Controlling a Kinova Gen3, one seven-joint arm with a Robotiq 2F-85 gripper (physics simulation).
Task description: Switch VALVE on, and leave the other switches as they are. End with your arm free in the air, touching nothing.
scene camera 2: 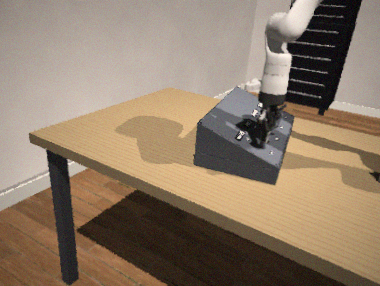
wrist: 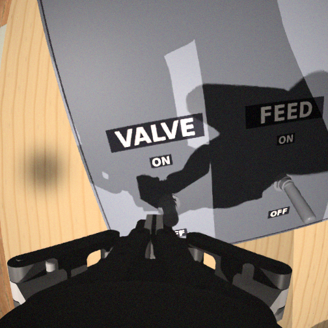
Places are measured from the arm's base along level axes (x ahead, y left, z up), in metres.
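Pixels of known places: gripper, fingertip midpoint: (scene camera 2: pixel 264 142).
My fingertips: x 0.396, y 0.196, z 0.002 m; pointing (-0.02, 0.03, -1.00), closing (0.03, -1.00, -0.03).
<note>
Behind a point stands the place of what it marks.
The sloped grey console (scene camera 2: pixel 232 162) @(y 0.267, x 0.459, z -0.063 m) (wrist: pixel 115 60) stands on the table. In the wrist view, the VALVE label (wrist: pixel 155 133) is above an ON mark and a partly hidden OFF mark. The VALVE lever (wrist: pixel 170 210) is short and dark between them; it looks foreshortened, pointing out from the panel, and its exact position is hard to tell. My gripper (scene camera 2: pixel 262 143) @(y 0.196, x 0.396, z 0.002 m) (wrist: pixel 154 224) is shut and empty. Its fingertips are low over the panel, close beside the lever on its left in the wrist view; whether they touch it cannot be told.
The FEED lever (wrist: pixel 299 201) slants down beside its OFF mark, under the FEED label (wrist: pixel 286 112), right of VALVE in the wrist view. Other switches farther along the console are partly hidden by the gripper in the scene view. A black shelf unit (scene camera 2: pixel 345 47) stands behind the wooden table (scene camera 2: pixel 100 115) @(y 0.205, x 1.137, z -0.106 m).
</note>
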